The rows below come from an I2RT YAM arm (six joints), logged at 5 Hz.
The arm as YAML. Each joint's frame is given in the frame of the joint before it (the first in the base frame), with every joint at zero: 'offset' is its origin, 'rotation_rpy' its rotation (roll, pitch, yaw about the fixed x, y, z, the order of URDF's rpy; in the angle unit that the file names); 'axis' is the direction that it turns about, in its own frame. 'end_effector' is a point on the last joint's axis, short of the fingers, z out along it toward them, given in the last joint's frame.
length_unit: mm
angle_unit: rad
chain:
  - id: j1
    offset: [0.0, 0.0, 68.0]
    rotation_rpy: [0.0, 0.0, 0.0]
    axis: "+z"
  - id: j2
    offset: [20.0, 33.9, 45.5]
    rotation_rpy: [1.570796, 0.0, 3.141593]
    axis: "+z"
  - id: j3
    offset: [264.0, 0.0, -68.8]
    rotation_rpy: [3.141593, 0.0, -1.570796]
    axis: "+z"
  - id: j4
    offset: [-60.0, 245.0, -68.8]
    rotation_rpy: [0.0, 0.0, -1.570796]
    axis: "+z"
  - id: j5
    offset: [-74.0, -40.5, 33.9]
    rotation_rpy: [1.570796, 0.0, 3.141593]
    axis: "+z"
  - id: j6
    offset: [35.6, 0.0, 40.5]
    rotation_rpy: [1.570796, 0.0, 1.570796]
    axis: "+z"
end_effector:
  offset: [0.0, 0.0, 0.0]
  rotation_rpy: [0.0, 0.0, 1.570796]
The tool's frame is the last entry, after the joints.
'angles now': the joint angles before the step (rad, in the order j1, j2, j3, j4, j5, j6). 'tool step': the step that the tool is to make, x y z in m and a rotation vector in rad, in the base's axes. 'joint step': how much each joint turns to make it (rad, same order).
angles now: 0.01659 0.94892 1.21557 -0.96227 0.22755 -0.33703
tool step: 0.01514 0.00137 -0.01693 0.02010 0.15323 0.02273
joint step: 0.00002 0.08203 0.00763 -0.07857 -0.03203 0.00039
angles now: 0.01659 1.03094 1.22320 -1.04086 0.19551 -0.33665
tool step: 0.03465 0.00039 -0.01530 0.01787 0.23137 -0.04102
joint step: 0.00001 0.19723 0.09995 -0.14304 0.00533 0.04692
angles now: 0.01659 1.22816 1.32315 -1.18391 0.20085 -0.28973
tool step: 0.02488 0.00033 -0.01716 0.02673 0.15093 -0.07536
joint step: -0.00001 0.14001 0.05686 -0.08393 0.00228 0.08239
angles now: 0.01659 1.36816 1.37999 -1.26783 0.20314 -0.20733
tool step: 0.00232 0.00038 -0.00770 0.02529 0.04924 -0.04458
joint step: -0.00040 0.02593 -0.00305 -0.02977 -0.01260 0.05072
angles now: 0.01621 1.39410 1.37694 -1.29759 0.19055 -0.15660
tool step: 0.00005 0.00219 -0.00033 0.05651 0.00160 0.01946
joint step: 0.00040 -0.00001 -0.00001 0.00000 -0.05951 -0.00418
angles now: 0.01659 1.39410 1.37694 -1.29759 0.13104 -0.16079
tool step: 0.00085 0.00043 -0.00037 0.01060 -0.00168 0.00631
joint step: -0.00001 0.00191 -0.00001 0.00420 -0.01183 -0.00345
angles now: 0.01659 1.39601 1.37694 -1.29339 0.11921 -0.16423
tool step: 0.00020 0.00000 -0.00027 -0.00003 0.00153 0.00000
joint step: -0.00001 0.00115 0.00001 -0.00039 0.00000 -0.00001
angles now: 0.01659 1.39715 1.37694 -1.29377 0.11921 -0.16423
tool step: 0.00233 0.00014 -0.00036 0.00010 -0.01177 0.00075
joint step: 0.00040 0.00344 -0.00002 0.01527 0.00000 -0.00036
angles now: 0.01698 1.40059 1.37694 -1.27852 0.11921 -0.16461
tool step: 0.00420 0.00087 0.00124 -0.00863 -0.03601 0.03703
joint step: 0.00303 0.00001 -0.00001 0.04007 -0.00077 -0.03549
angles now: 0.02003 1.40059 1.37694 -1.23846 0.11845 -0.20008
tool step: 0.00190 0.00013 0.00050 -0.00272 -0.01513 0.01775
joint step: -0.00001 0.00036 -0.00001 0.01754 -0.00267 -0.01794
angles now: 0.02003 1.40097 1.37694 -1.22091 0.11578 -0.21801
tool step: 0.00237 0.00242 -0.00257 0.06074 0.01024 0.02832
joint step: 0.00002 0.01031 0.00001 0.00190 -0.06676 -0.00761
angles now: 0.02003 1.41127 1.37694 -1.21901 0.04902 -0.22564
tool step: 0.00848 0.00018 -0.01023 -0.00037 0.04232 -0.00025
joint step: -0.00001 0.04197 0.00000 -0.00037 -0.00039 0.00037
